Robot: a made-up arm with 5 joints.
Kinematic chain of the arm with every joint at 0, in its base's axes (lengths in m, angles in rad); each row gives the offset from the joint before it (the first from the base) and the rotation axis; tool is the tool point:
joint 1: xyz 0 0 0.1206 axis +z
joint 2: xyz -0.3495 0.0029 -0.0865 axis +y
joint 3: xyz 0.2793 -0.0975 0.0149 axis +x
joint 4: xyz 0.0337 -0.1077 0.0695 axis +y
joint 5: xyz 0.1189 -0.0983 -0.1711 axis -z
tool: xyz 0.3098 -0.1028 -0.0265
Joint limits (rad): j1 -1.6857..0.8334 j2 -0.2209..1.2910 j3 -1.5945..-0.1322 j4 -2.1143..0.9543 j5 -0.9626..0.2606
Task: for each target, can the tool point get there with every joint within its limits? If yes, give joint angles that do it. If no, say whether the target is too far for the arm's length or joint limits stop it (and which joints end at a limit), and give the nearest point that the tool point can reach.
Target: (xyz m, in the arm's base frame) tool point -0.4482 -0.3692 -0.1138
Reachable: yes | joints -1.2949 0.0772 -0.4502 0.4743 0.1111
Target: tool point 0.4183 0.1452 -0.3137
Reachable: yes | joints 0.6364 0.9185 -0.6642 -0.8803 -0.1285
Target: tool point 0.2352 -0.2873 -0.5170
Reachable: yes | joints -0.0752 0.9683 -0.2541 -0.5266 -0.3027
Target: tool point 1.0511 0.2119 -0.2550
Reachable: no: joint limits stop it (at a limit: joint 1) | nearest point 0.5983 0.0208 -0.1487 | short by 0.503 m
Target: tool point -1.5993 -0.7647 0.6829
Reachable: no: too far | nearest point -0.5398 -0.2581 0.2940 | short by 1.237 m
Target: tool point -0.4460 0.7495 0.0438
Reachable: no: joint limits stop it (at a limit: joint 1, joint 3) | nearest point -0.2329 0.4140 0.0421 | short by 0.397 m
